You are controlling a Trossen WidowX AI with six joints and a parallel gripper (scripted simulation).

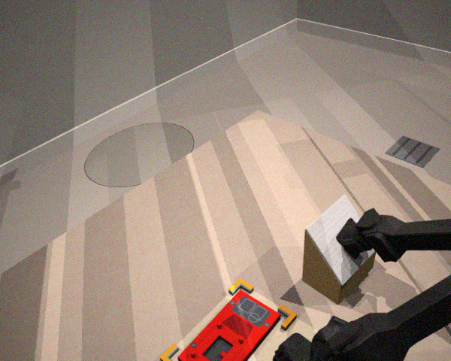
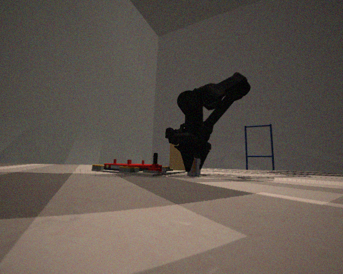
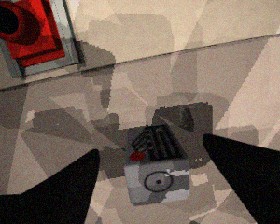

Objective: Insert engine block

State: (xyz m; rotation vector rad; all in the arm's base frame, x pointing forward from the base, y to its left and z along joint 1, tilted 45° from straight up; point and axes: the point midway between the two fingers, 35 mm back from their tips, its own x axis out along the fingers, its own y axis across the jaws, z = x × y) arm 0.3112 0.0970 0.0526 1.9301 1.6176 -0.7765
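My gripper tip is 10 mm below the engine block.
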